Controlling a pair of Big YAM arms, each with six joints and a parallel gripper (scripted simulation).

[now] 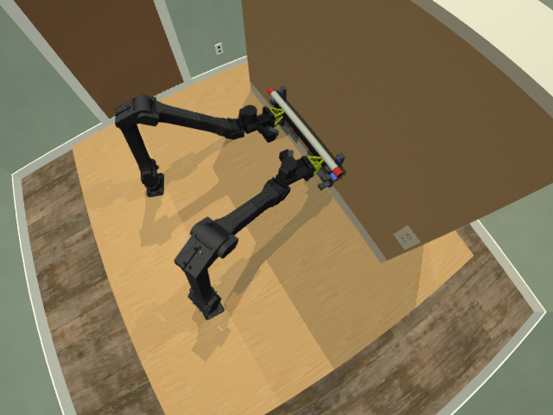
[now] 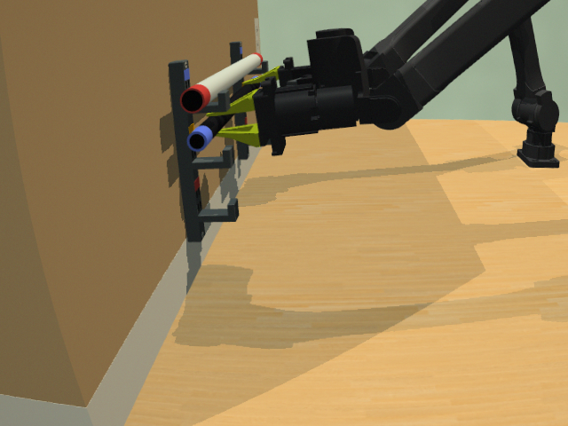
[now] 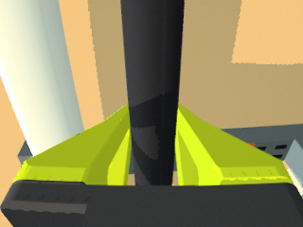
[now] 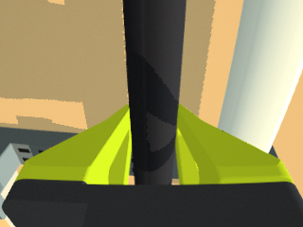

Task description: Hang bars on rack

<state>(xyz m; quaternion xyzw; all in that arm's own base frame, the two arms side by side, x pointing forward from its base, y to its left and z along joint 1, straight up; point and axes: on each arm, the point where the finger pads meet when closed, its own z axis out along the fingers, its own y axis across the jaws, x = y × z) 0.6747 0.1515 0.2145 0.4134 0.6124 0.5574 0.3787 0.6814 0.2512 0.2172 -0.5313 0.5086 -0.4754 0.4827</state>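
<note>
Now: the black bar 15 cm to the right of my left hand. Round my left hand: grey baseboard: 4 cm ahead, 18 cm to the right, 18 cm below; then brown wall: 19 cm ahead, 18 cm to the right, 24 cm above.
Right now the black bar is 150 mm to the left of my right hand. Round my right hand: grey baseboard (180 mm below, 120 mm to the left, 40 mm ahead); then brown wall (230 mm above, 190 mm ahead, 120 mm to the left).
</note>
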